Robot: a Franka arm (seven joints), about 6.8 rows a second.
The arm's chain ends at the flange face. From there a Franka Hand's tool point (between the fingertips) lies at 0.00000 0.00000 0.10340 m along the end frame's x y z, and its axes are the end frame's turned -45 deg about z.
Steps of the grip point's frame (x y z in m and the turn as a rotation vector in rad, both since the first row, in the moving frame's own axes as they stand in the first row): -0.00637 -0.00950 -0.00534 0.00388 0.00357 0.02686; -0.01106 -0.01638 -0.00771 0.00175 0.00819 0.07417; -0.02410 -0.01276 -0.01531 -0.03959 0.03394 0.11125; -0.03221 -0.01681 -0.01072 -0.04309 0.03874 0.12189; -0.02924 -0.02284 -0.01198 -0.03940 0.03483 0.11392; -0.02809 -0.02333 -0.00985 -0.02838 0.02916 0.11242
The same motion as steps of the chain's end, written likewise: -0.01121 -0.00167 -0.00534 0.00527 -0.00022 0.02686; -0.01990 -0.00305 -0.00771 0.00703 0.00455 0.07417; -0.03140 0.00731 -0.01517 -0.00400 0.05199 0.11125; -0.04061 0.01021 -0.01055 -0.00308 0.05786 0.12189; -0.04222 0.00388 -0.01184 -0.00323 0.05249 0.11392; -0.04056 0.00319 -0.00976 0.00055 0.04069 0.11242
